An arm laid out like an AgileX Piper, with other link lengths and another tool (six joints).
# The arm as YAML. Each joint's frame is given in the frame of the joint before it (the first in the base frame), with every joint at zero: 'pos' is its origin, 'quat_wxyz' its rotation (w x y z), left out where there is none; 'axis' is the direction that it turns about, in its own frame. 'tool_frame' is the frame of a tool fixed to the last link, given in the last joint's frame.
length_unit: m
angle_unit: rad
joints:
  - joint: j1
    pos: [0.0, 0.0, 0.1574]
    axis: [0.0, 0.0, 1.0]
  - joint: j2
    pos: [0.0, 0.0, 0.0]
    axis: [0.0, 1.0, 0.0]
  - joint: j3
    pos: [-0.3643, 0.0, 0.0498]
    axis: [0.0, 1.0, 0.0]
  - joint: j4
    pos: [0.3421, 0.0, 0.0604]
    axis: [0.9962, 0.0, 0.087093]
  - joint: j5
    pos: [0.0, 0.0, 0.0]
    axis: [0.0, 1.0, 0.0]
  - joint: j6
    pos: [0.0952, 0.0, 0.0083]
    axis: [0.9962, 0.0, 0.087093]
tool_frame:
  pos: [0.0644, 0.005, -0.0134]
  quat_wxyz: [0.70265, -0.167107, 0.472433, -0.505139]
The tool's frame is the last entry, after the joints.
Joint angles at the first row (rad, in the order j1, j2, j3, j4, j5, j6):
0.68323, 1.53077, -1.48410, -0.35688, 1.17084, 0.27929
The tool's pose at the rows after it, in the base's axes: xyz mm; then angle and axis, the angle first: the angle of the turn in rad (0 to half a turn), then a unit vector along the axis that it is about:
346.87 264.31 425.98 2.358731 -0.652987 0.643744 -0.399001
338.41 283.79 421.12 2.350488 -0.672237 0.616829 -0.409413
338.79 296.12 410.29 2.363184 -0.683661 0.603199 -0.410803
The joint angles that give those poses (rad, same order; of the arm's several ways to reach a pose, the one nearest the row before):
0.77618, 1.53308, -1.48411, -0.43409, 1.17084, 0.32030
0.83649, 1.55060, -1.48411, -0.48277, 1.17084, 0.33476
0.85916, 1.57964, -1.48644, -0.49870, 1.16872, 0.33731

